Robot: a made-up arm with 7 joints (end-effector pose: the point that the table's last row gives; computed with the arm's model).
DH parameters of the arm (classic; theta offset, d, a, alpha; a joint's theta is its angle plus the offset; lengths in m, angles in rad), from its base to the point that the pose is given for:
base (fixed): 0 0.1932 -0.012 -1.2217
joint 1: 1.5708 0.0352 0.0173 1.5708
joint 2: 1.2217 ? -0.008 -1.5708
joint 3: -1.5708 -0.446 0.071 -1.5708
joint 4: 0 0.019 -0.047 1.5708
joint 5: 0 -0.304 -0.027 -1.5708
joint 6: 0 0.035 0.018 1.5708
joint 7: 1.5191 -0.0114 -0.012 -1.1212
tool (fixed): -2.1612 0.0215 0 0
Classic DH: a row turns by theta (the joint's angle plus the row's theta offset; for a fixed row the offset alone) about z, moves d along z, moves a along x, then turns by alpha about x.
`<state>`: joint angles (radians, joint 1 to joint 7).
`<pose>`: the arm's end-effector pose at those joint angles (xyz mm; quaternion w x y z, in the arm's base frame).
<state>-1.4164 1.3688 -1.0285 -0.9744 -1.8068 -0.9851 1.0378</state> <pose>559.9 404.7 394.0 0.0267 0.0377 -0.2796 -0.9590</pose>
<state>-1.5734 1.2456 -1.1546 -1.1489 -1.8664 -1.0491 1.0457</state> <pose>602.1 256.5 414.0 0.0928 0.0224 0.1991 0.9753</pose>
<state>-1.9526 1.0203 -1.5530 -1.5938 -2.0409 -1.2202 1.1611</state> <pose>556.0 -38.4 416.1 0.2601 0.1025 -0.0911 0.9558</pose>
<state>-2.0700 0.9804 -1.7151 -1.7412 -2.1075 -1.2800 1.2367</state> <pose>522.6 -82.4 396.3 0.2630 0.1091 -0.1876 0.9401</pose>
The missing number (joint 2, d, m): -0.041
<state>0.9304 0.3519 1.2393 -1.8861 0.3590 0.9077 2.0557</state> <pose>-312.1 500.7 63.4 0.0038 -0.6542 0.3009 -0.6939</pose>
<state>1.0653 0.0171 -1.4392 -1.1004 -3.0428 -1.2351 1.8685</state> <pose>-434.6 -340.7 -179.2 0.2178 -0.8059 -0.2767 -0.4759</pose>
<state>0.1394 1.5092 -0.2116 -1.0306 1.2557 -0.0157 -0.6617</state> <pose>175.2 727.3 52.2 0.3127 0.4679 -0.6227 -0.5436</pose>
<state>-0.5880 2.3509 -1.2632 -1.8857 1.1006 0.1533 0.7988</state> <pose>160.1 566.6 289.4 0.5086 0.4288 -0.7091 -0.2335</pose>
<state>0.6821 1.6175 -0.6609 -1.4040 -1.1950 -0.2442 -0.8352</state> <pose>-6.7 598.2 -71.3 0.3119 0.5543 0.0046 0.7716</pose>
